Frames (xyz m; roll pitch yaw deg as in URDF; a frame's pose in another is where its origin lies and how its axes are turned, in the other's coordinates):
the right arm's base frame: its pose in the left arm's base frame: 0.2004 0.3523 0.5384 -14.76 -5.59 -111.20
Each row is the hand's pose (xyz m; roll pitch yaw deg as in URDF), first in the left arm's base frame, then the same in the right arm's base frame.
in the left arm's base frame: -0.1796 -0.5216 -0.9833 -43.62 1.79 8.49
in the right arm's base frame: 0.7994 0.3725 -1.5639 -46.24 -13.76 120.69
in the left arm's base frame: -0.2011 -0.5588 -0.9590 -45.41 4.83 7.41
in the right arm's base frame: 0.8440 0.3610 -1.5462 -47.70 -10.76 119.45
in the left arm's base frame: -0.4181 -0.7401 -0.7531 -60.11 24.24 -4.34
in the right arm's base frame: 1.1104 0.1827 -1.4062 -59.17 8.50 107.85
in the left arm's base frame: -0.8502 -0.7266 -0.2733 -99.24 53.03 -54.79
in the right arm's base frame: 1.3001 -0.3297 -1.0619 -81.99 42.27 69.98
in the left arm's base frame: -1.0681 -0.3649 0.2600 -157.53 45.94 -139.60
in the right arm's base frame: 1.0949 -0.7943 -0.6094 -138.59 56.46 -12.80
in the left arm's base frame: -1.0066 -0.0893 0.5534 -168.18 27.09 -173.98
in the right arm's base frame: 0.8456 -0.9165 -0.3115 -165.62 42.71 -60.58
